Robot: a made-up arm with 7 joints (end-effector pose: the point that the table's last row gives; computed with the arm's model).
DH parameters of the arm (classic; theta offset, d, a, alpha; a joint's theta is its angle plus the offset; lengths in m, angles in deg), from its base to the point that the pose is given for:
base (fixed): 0 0.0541 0 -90
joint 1: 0 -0.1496 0.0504 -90
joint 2: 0 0.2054 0.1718 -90
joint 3: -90 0.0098 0.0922 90
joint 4: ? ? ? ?
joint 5: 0 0.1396 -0.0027 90
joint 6: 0 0.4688 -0.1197 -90
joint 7: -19.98 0 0.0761 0
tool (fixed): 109.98 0.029 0 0
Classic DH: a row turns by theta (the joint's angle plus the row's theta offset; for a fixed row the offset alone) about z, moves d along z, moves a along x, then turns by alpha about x.
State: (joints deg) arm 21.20 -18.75 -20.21 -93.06 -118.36 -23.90 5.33
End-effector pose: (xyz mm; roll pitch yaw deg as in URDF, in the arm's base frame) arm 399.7 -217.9 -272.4 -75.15 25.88 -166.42
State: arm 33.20 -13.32 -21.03 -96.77 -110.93 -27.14 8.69
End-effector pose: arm 295.3 -288.2 -292.5 -73.66 22.73 -174.74
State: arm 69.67 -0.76 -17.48 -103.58 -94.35 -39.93 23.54
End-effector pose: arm 10.4 -404.7 -208.2 -49.46 16.51 -178.21
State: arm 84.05 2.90 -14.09 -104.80 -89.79 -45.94 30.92
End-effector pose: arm -63.1 -419.3 -135.6 -37.92 12.66 -171.49
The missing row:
joint 4: 90 0.0672 0.1916 -90
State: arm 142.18 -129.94 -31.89 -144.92 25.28 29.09 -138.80
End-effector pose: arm -282.3 -613.4 7.0 111.05 -14.83 -109.88
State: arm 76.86 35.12 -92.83 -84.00 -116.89 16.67 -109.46
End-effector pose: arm -473.0 -396.1 -276.4 56.43 20.90 -39.78
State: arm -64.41 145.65 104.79 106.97 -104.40 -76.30 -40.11
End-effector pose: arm -145.3 -586.6 -312.1 132.85 -6.64 48.39
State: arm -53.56 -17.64 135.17 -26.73 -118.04 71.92 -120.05
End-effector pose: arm 11.0 41.5 33.0 106.24 80.37 -28.68
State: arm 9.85 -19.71 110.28 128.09 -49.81 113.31 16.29
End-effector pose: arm 515.5 -5.9 -489.3 -41.39 -22.95 -177.72
